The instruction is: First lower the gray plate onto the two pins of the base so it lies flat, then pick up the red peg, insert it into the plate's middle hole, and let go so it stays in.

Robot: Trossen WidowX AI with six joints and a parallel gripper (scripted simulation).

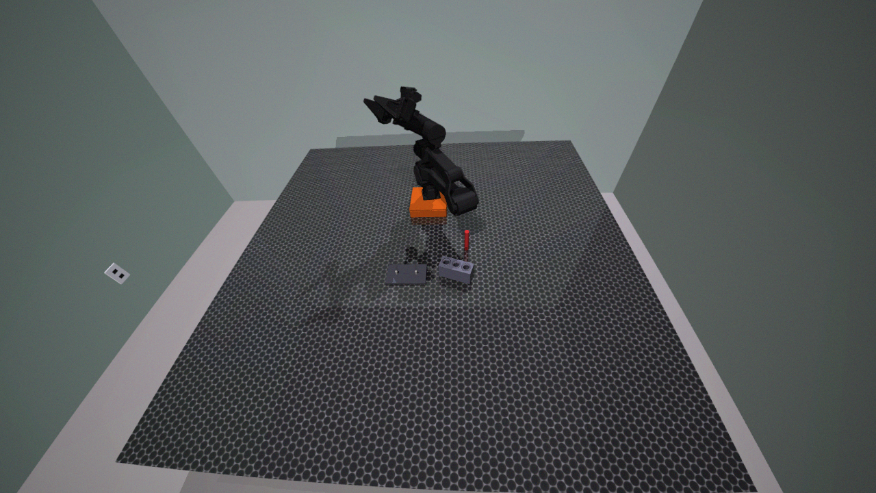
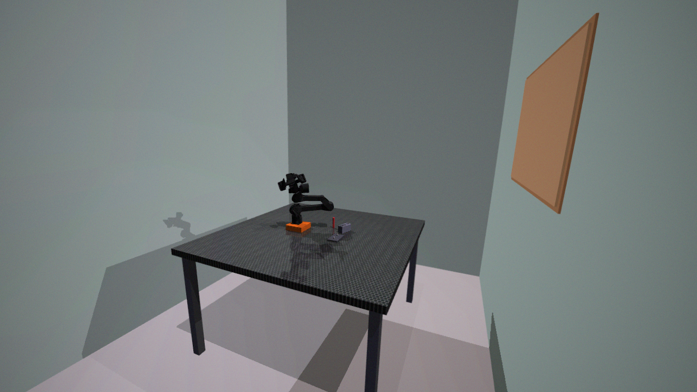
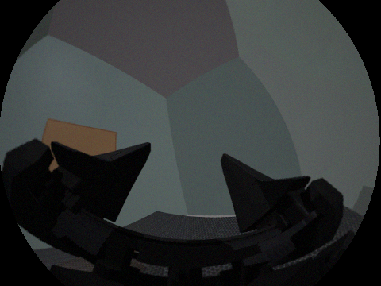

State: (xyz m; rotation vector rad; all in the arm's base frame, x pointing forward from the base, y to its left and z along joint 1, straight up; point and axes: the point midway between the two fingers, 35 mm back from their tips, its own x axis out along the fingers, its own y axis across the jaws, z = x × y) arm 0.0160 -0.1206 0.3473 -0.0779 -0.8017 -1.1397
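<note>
Now: gripper tip 340 mm short of the gray plate, 180 mm to the right of it and 370 mm above it. Also, from my gripper tip: red peg: 240 mm ahead, 230 mm to the left, 370 mm below; base: 310 mm ahead, 30 mm to the left, 400 mm below.
</note>
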